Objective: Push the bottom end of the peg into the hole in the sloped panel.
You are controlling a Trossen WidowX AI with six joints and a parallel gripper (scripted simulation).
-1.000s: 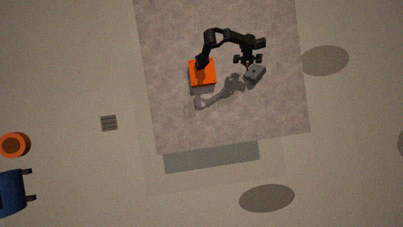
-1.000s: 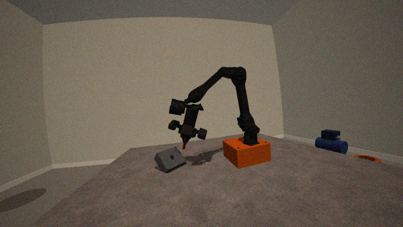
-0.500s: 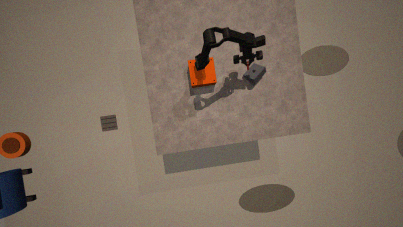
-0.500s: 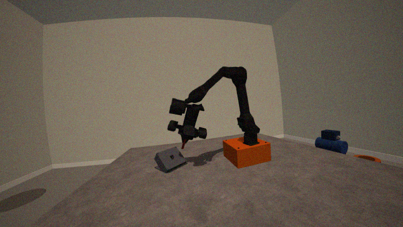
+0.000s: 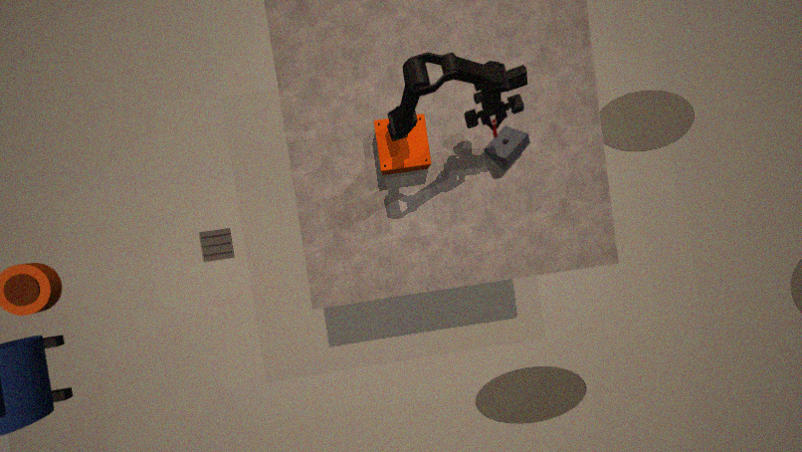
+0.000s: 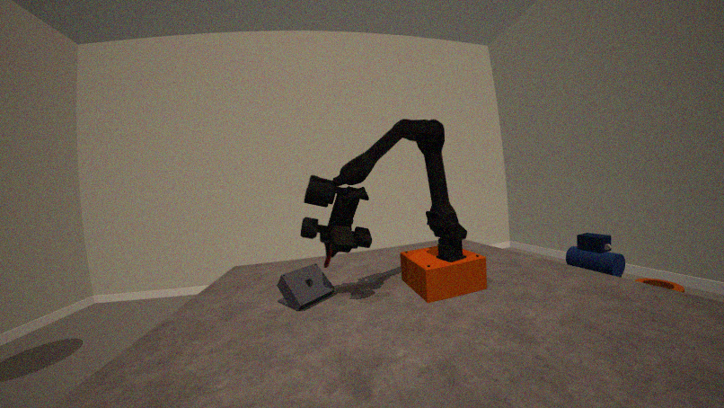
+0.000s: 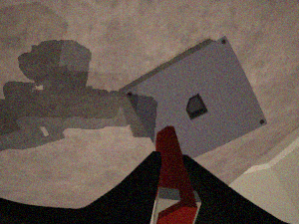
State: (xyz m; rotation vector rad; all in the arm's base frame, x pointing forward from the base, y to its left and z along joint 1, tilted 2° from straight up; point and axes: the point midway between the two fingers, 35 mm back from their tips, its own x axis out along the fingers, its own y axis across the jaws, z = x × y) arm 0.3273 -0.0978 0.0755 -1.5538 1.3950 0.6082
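My gripper tip is now 10 cm above the sloped panel, 7 cm short of it and 6 cm to the left of it. From my gripper tip the other things lie so: red peg (1 cm to the left, 1 cm above).
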